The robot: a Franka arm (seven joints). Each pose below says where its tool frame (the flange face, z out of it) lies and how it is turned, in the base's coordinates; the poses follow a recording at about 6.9 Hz.
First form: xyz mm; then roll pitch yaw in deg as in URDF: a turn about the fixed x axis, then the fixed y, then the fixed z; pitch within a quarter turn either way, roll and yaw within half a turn.
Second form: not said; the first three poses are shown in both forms.
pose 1, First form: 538.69 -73.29 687.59 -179.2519 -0.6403 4.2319
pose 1, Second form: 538.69 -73.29 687.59 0.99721 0.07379 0.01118 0.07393 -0.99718 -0.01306
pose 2, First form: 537.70 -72.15 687.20 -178.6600 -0.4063 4.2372
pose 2, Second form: 537.70 -72.15 687.20 0.99724 0.07388 0.00709 0.07403 -0.99698 -0.02338
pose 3, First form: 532.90 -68.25 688.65 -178.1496 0.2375 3.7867
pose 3, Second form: 532.90 -68.25 688.65 0.99781 0.06604 -0.00415 0.06587 -0.99731 -0.03229
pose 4, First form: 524.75 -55.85 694.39 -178.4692 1.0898 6.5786
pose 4, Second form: 524.75 -55.85 694.39 0.99324 0.11455 -0.01902 0.11402 -0.99312 -0.02671
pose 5, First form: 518.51 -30.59 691.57 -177.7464 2.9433 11.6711
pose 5, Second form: 518.51 -30.59 691.57 0.97803 0.20203 -0.05135 0.20016 -0.97898 -0.03927
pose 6, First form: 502.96 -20.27 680.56 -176.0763 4.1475 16.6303
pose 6, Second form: 502.96 -20.27 680.56 0.95566 0.28545 -0.07232 0.28078 -0.95734 -0.06825
